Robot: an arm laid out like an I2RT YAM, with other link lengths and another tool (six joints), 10 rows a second.
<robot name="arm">
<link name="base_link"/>
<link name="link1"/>
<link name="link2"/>
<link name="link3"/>
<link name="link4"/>
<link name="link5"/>
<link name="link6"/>
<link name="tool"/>
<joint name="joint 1" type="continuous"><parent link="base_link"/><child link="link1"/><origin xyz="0 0 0.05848" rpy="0 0 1.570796"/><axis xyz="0 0 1"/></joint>
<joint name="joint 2" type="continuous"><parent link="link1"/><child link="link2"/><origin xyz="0.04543 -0.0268 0.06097" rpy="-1.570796 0 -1.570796"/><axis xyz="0 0 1"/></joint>
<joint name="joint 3" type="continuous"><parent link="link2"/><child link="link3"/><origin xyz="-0.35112 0 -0.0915" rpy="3.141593 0 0"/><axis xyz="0 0 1"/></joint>
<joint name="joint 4" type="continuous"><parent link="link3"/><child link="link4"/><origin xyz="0.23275 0.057 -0.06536" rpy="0 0 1.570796"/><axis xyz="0 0 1"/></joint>
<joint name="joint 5" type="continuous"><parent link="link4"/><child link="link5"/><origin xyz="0.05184 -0.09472 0.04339" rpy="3.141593 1.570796 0"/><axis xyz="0 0 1"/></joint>
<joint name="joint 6" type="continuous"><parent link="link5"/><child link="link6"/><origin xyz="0 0.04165 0.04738" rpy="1.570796 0 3.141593"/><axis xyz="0 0 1"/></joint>
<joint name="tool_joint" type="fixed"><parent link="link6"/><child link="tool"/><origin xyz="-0.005 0.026 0.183" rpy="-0.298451 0 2.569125"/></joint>
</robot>
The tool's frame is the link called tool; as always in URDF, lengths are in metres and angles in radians. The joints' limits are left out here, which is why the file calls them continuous.
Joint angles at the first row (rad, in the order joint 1, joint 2, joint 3, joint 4, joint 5, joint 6):
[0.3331 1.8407 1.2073 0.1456 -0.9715 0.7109]
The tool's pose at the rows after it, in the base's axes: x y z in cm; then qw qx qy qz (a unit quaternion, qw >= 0):
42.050 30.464 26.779 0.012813 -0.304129 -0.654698 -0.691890
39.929 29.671 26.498 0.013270 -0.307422 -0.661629 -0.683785
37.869 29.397 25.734 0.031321 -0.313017 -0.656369 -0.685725
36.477 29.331 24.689 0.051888 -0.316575 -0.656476 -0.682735
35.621 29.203 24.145 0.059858 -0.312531 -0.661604 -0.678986
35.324 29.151 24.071 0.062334 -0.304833 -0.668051 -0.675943
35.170 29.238 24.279 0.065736 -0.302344 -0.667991 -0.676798
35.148 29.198 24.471 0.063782 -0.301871 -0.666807 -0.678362
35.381 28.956 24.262 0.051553 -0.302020 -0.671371 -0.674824
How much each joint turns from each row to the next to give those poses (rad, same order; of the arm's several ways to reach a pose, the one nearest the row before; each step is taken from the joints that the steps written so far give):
[-0.0321 -0.1011 -0.0368 -0.1033 0.0511 -0.0946]
[-0.0002 -0.0583 -0.0509 -0.0416 0.0076 -0.0236]
[-0.0002 -0.0331 -0.0867 0.0530 -0.0274 0.0280]
[0.0001 -0.0040 -0.0464 0.0162 -0.0297 0.0042]
[0.0002 -0.0050 -0.0126 -0.0224 -0.0139 -0.0261]
[-0.0002 0.0006 0.0168 -0.0440 -0.0078 -0.0365]
[0.0012 -0.0007 0.0056 -0.0075 -0.0074 -0.0019]
[-0.0006 -0.0056 -0.0030 0.0059 0.0011 0.0045]
[-0.0006 -0.0066 0.0020 -0.0149 0.0235 -0.0176]

